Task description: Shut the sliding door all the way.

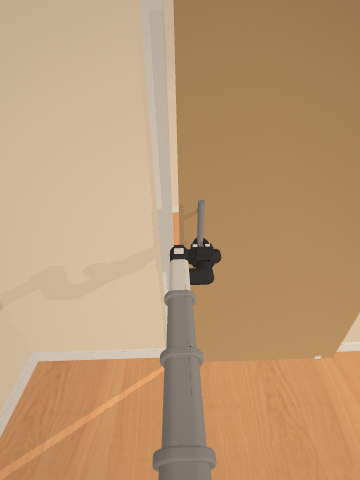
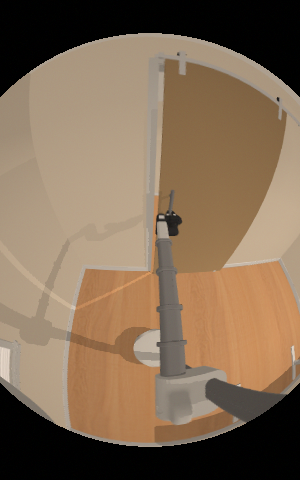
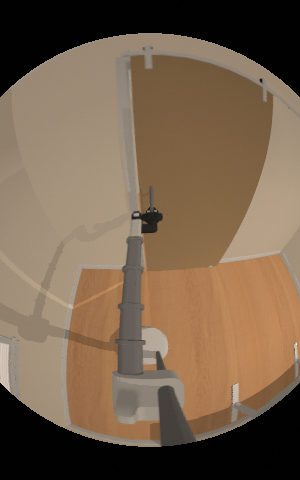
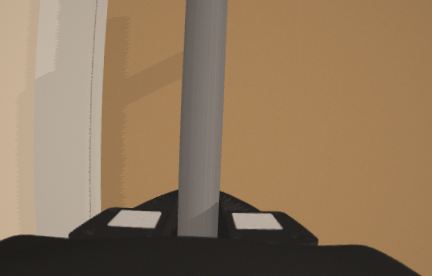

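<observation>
The brown sliding door covers most of its opening. A narrow gap shows between its left edge and the white door frame. The upright grey bar handle stands out from the door near its left edge. My gripper is shut on the handle bar, one finger on each side; the bar's lower end is hidden by the gripper body.
The grey arm reaches over the wooden floor. A wall stands left of the door frame. The door hangs by brackets from a rail.
</observation>
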